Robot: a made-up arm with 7 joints. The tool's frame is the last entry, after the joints. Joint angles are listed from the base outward. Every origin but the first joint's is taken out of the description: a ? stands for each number. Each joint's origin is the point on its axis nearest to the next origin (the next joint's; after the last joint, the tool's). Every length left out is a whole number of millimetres.
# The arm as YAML. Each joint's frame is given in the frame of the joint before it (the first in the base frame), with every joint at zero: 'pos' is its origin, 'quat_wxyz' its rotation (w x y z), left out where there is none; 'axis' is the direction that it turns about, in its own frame. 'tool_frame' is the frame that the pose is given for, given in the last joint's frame.
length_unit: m
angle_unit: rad
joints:
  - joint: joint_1
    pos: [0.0, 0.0, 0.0]
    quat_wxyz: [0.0, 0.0, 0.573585, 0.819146]
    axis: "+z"
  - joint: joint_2
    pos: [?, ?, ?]
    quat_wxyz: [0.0, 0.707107, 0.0, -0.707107]
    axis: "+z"
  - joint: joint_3
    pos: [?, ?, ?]
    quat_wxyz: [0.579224, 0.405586, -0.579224, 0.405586]
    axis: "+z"
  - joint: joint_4
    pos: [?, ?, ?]
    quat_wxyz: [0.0, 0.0, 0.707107, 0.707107]
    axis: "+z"
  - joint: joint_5
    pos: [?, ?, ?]
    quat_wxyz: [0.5, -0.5, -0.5, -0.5]
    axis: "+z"
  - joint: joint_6
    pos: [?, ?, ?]
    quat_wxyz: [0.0, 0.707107, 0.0, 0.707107]
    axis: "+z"
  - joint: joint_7
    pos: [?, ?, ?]
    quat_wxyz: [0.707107, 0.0, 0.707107, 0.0]
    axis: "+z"
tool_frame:
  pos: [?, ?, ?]
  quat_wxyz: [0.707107, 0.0, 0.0, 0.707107]
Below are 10 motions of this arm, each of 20 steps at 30 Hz.
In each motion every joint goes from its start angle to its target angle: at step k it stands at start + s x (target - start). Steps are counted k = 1, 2, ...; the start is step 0. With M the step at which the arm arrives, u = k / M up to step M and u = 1 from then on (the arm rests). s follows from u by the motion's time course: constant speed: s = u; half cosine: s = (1 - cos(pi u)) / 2; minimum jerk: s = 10 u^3 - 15 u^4 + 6 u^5.
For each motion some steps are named. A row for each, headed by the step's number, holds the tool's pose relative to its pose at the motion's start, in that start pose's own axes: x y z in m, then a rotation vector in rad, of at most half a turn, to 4 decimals.
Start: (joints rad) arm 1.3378 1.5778 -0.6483 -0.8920 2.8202 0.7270 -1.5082
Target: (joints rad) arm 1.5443 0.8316 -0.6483 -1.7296 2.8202 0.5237 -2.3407
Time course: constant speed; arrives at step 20
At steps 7, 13, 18, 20:
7: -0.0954 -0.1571 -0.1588 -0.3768 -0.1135 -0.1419
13: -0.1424 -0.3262 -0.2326 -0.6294 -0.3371 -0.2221
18: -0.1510 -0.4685 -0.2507 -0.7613 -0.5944 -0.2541
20: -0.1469 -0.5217 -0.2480 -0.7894 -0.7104 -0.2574

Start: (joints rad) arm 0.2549 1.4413 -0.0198 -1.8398 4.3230 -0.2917 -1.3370
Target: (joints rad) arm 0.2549 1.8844 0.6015 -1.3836 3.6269 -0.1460 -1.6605
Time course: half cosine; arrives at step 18
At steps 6, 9, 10, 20:
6: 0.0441 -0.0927 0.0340 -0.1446 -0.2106 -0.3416
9: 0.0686 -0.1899 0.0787 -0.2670 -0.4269 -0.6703
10: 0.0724 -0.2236 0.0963 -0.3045 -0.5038 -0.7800
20: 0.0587 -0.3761 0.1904 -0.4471 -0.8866 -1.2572

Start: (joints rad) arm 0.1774 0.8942 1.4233 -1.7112 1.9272 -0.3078 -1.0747
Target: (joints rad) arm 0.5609 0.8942 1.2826 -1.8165 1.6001 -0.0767 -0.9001
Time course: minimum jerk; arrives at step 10
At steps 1, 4, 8, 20:
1: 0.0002 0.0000 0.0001 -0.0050 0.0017 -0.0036
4: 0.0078 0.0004 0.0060 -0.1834 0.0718 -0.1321
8: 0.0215 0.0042 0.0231 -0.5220 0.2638 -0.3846
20: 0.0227 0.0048 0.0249 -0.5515 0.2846 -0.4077

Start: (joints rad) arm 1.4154 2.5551 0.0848 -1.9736 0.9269 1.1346 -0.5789
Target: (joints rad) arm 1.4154 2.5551 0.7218 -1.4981 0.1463 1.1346 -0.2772
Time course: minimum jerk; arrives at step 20
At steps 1, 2, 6, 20:
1: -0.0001 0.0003 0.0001 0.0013 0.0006 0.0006
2: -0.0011 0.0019 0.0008 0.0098 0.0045 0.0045
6: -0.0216 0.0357 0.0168 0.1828 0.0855 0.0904
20: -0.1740 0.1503 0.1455 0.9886 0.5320 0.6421

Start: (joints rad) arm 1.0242 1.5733 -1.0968 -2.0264 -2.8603 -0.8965 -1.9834
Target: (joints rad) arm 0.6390 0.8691 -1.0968 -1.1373 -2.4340 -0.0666 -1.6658
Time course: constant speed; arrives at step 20
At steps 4, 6, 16, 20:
4: 0.0319 -0.0184 -0.0542 -0.1468 -0.0495 0.1912
6: 0.0499 -0.0302 -0.0789 -0.2230 -0.0755 0.2866
16: 0.1532 -0.1135 -0.1711 -0.6230 -0.2123 0.7494
20: 0.1975 -0.1568 -0.1912 -0.7885 -0.2696 0.9231

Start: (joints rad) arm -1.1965 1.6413 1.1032 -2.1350 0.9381 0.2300 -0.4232
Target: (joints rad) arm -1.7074 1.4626 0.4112 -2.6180 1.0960 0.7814 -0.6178
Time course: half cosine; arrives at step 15
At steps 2, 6, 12, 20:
2: 0.0025 -0.0080 0.0008 -0.0240 0.0064 0.0066
6: 0.0241 -0.0635 0.0058 -0.2023 0.0281 0.0449
12: 0.0845 -0.1550 0.0184 -0.5642 -0.0512 0.0518
20: 0.0968 -0.1681 0.0218 -0.6274 -0.0807 0.0407

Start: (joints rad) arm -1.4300 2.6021 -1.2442 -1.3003 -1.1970 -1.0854 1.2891
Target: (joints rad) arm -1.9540 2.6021 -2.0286 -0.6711 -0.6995 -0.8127 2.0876
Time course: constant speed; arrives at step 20
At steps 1, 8, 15, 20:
1: -0.0142 -0.0125 -0.0069 0.0090 -0.0085 0.0935
8: -0.0967 -0.1104 -0.0577 0.0699 -0.0452 0.7361
15: -0.1475 -0.2167 -0.1082 0.1409 -0.0390 1.3455
20: -0.1657 -0.2900 -0.1410 0.2121 -0.0084 1.7503

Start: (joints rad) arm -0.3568 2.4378 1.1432 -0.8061 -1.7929 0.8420 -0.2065
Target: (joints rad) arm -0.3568 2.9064 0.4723 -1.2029 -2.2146 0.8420 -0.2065
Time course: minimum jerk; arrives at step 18
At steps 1, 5, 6, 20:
1: 0.0000 0.0006 -0.0002 0.0021 0.0002 0.0000
5: -0.0021 0.0554 -0.0160 0.1825 0.0189 -0.0044
6: -0.0041 0.0856 -0.0221 0.2834 0.0316 -0.0075
20: -0.0442 0.3423 0.0133 1.3189 0.2274 -0.0633

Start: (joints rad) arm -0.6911 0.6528 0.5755 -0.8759 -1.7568 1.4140 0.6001
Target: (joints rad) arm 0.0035 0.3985 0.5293 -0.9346 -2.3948 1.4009 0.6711
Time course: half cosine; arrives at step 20
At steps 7, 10, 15, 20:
7: -0.1232 -0.0496 0.0175 0.1350 -0.1837 -0.1803
10: -0.2337 -0.0730 0.0239 0.2286 -0.3466 -0.3258
15: -0.4116 -0.0738 0.0210 0.3372 -0.6150 -0.5444
20: -0.4848 -0.0611 0.0160 0.3681 -0.7301 -0.6319

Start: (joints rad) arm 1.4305 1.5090 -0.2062 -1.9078 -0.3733 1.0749 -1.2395
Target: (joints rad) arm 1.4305 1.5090 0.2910 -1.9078 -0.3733 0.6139 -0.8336
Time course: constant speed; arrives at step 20
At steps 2, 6, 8, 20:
2: -0.0171 0.0022 -0.0055 0.0396 0.0238 0.0704
6: -0.0519 0.0050 -0.0144 0.1231 0.0703 0.2059
8: -0.0696 0.0056 -0.0179 0.1670 0.0930 0.2708
20: -0.1770 -0.0027 -0.0239 0.4595 0.2160 0.6152

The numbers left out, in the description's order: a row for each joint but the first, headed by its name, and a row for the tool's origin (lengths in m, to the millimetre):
joint_2: 0.0 0.0 0.0
joint_3: 0.15 0.413 0.0
joint_4: 0.049 0.0 0.0
joint_5: 0.039 -0.319 0.0
joint_6: 0.0 0.0 0.0
joint_7: 0.0 0.0 0.0
tool: 0.0 0.0 0.0

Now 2 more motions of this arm.
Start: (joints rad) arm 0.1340 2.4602 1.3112 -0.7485 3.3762 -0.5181 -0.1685
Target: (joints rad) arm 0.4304 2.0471 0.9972 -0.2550 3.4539 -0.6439 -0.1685
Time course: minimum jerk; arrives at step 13
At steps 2, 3, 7, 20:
2: 0.0121 0.0081 -0.0032 0.0115 -0.0295 -0.0093
3: 0.0363 0.0235 -0.0084 0.0333 -0.0873 -0.0280
7: 0.2610 0.1264 -0.0003 0.1782 -0.5910 -0.2227
20: 0.4524 0.1533 0.0767 0.2297 -1.0236 -0.4377

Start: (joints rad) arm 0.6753 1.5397 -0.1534 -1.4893 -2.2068 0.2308 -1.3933
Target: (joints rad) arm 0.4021 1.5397 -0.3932 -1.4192 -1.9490 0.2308 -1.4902
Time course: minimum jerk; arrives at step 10
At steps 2, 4, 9, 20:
2: -0.0005 -0.0005 -0.0028 -0.0021 -0.0020 0.0083
4: -0.0026 -0.0035 -0.0153 -0.0113 -0.0109 0.0445
9: -0.0068 -0.0153 -0.0471 -0.0327 -0.0337 0.1318
20: -0.0069 -0.0155 -0.0475 -0.0329 -0.0340 0.1328

